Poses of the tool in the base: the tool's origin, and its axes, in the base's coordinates. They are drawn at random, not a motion.
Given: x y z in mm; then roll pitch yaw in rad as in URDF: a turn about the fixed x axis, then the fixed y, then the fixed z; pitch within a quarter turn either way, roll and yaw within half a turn.
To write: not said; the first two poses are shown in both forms.
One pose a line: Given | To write
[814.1 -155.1 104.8 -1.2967 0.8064 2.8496] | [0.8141 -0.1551 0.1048 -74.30 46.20 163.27]
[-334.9 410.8 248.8 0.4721 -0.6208 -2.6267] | [-0.3349 0.4108 0.2488 27.05 -35.57 -150.50]
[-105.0 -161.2 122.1 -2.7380 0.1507 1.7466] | [-0.1050 -0.1612 0.1221 -156.88 8.63 100.07]
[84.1 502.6 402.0 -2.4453 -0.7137 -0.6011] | [0.0841 0.5026 0.4020 -140.11 -40.89 -34.44]
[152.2 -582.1 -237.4 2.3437 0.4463 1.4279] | [0.1522 -0.5821 -0.2374 134.28 25.57 81.81]
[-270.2 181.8 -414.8 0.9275 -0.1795 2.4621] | [-0.2702 0.1818 -0.4148 53.14 -10.28 141.07]
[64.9 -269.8 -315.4 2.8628 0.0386 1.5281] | [0.0649 -0.2698 -0.3154 164.03 2.21 87.55]
